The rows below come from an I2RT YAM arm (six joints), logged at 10 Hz.
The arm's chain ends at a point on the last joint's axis. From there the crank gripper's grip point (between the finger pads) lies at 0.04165 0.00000 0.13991 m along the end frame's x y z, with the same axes.
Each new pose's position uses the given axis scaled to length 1; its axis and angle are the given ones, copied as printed.
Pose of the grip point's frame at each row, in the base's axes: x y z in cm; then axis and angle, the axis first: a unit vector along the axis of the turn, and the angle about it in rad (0 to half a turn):
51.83, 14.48, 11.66, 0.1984, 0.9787, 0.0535, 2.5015
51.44, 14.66, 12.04, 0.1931, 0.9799, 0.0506, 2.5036
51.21, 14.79, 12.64, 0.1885, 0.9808, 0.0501, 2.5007
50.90, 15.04, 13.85, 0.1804, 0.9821, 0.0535, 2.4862
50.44, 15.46, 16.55, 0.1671, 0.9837, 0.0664, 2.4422
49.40, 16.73, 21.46, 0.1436, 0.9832, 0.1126, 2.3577
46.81, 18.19, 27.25, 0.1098, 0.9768, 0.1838, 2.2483
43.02, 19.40, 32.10, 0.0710, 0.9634, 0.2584, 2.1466
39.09, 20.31, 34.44, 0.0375, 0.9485, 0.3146, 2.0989
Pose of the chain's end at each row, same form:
46.43, 13.23, 25.16, 0.1984, 0.9787, 0.0535, 2.5015
46.09, 13.47, 25.57, 0.1931, 0.9799, 0.0506, 2.5036
45.84, 13.62, 26.16, 0.1885, 0.9808, 0.0501, 2.5007
45.34, 13.80, 27.29, 0.1804, 0.9821, 0.0535, 2.4862
44.29, 13.97, 29.70, 0.1671, 0.9837, 0.0664, 2.4422
42.10, 14.17, 33.84, 0.1436, 0.9832, 0.1126, 2.3577
38.23, 13.98, 38.28, 0.1098, 0.9768, 0.1838, 2.2483
33.55, 13.51, 41.52, 0.0710, 0.9634, 0.2584, 2.1466
29.47, 13.13, 42.75, 0.0375, 0.9485, 0.3146, 2.0989

